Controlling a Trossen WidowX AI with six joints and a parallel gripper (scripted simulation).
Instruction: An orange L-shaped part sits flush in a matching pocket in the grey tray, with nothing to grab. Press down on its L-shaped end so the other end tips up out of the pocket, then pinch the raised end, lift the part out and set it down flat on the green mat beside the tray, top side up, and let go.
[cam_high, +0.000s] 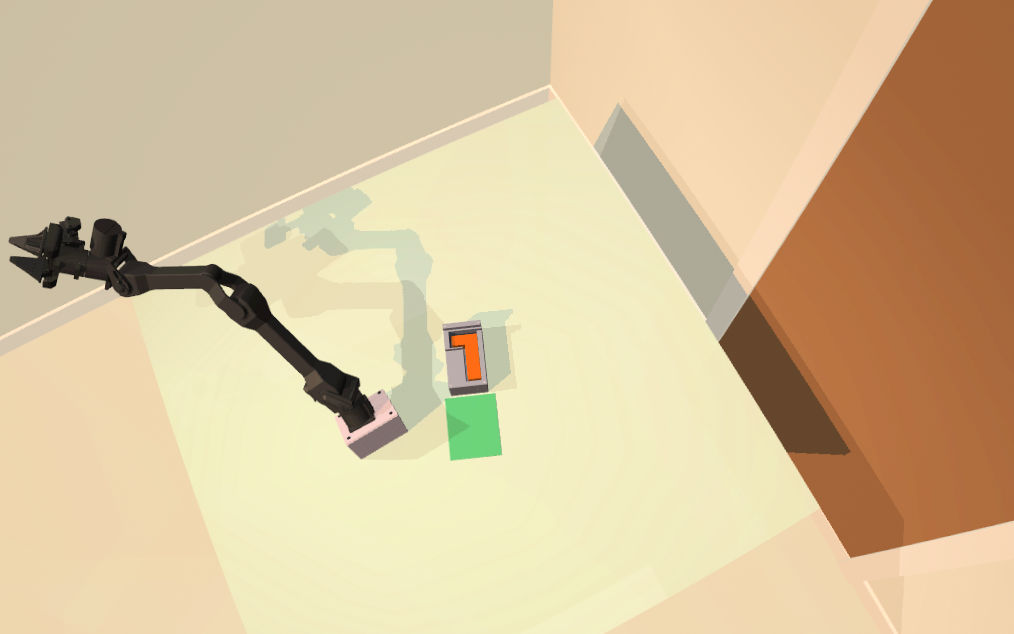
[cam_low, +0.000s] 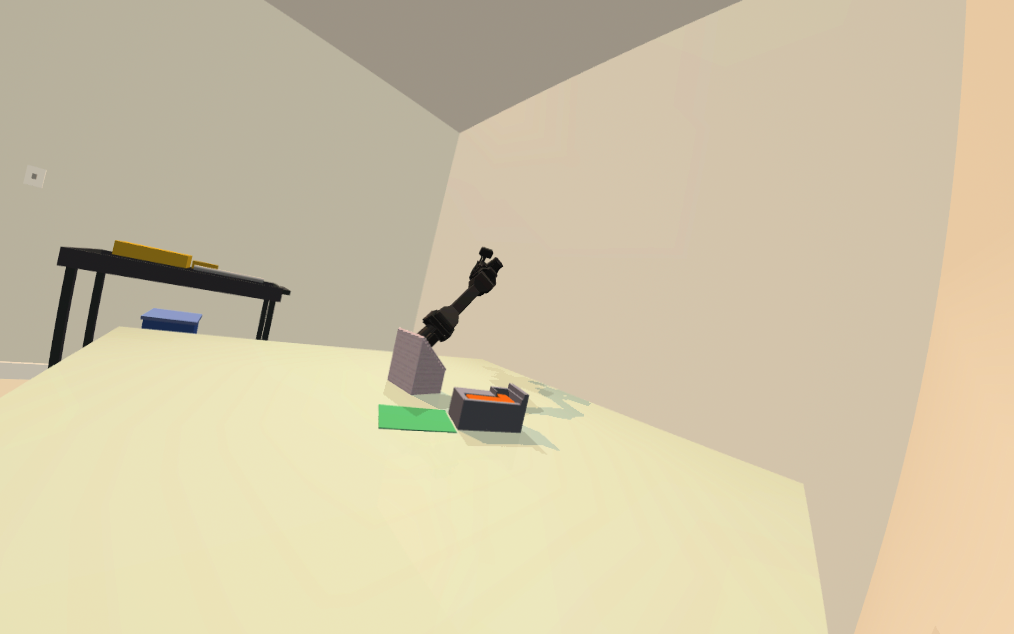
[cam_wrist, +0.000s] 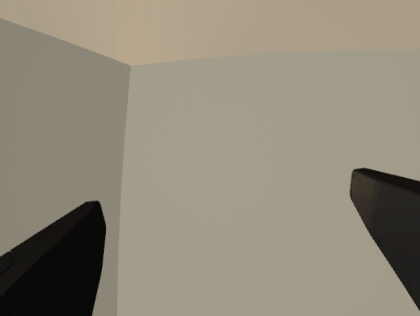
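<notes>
My gripper tip is 76 cm short of the orange L-shaped part, 48 cm to the left of it and 48 cm above it. From my gripper tip the other things lie so: green mat: 69 cm ahead, 64 cm to the right, 54 cm below.
</notes>
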